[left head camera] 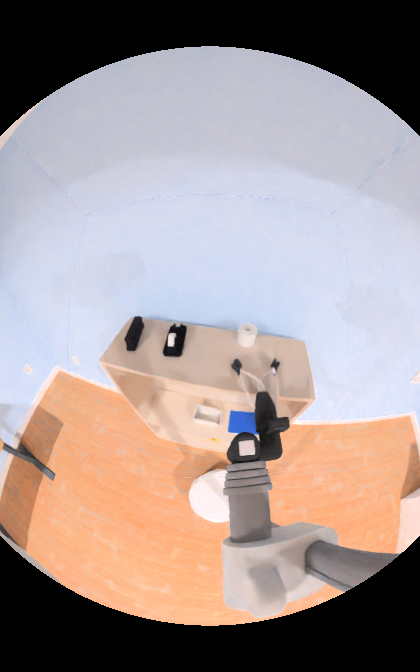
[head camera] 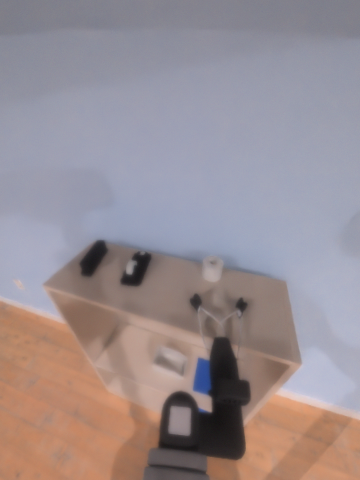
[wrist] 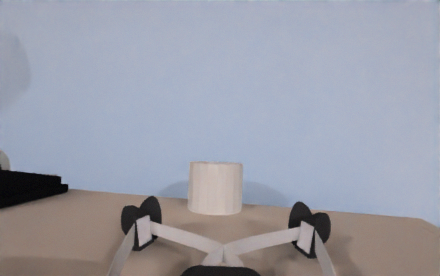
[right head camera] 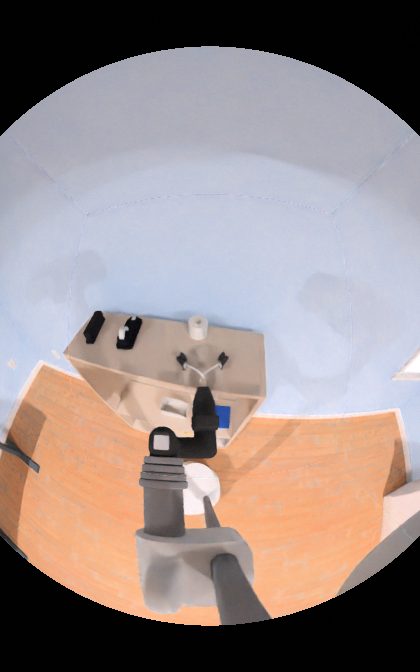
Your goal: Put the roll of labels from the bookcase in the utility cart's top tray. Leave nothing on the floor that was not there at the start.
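Places are measured from the robot's base along level axes (x ahead, y left, z up), in centimetres.
Pixels of known places: gripper, fingertip midpoint: [head camera: 217, 296] [wrist: 224, 216].
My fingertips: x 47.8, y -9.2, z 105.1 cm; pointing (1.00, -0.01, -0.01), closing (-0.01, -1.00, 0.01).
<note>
For each thing: its top centre in the pictures, then the offset to it from my fingertips. "spot": a spot on its surface instead.
- bookcase, surface spot: [wrist: 75, 235] spot: dz -1.8, dx -1.3, dy +12.7 cm
- black device with a white part, middle of its top: [wrist: 12, 147] [head camera: 135, 254] dz +5.1, dx +11.3, dy +28.6 cm
- long black object, middle of its top: [head camera: 92, 251] dz +3.6, dx +13.5, dy +45.8 cm
- white bin, surface spot: [head camera: 170, 361] spot: dz -61.5, dx +4.9, dy +16.4 cm
- blue item, middle of its top: [head camera: 216, 378] dz -61.8, dx -0.9, dy -7.3 cm
The white roll of labels [head camera: 212, 269] [left head camera: 247, 335] [right head camera: 198, 328] [wrist: 215, 188] stands upright on top of the bookcase [head camera: 170, 310] [left head camera: 210, 360] [right head camera: 150, 357] [wrist: 75, 235], near its back edge by the wall. My gripper [head camera: 219, 303] [left head camera: 255, 366] [right head camera: 202, 359] [wrist: 224, 216] is open with nothing between its fingertips. It is over the bookcase top, on the front side of the roll. In the wrist view the roll shows beyond the fingers, between them and slightly left of the middle. The utility cart cannot be made out in these views.
A black device with a white part [head camera: 136, 268] [left head camera: 175, 340] [right head camera: 129, 333] and a long black object [head camera: 93, 258] [left head camera: 134, 333] [right head camera: 94, 327] lie left on the bookcase. A white bin [head camera: 170, 361] [left head camera: 207, 415] and a blue item [head camera: 202, 376] [left head camera: 242, 422] are inside. A white round object [left head camera: 210, 495] [right head camera: 202, 487] is below my arm.
</note>
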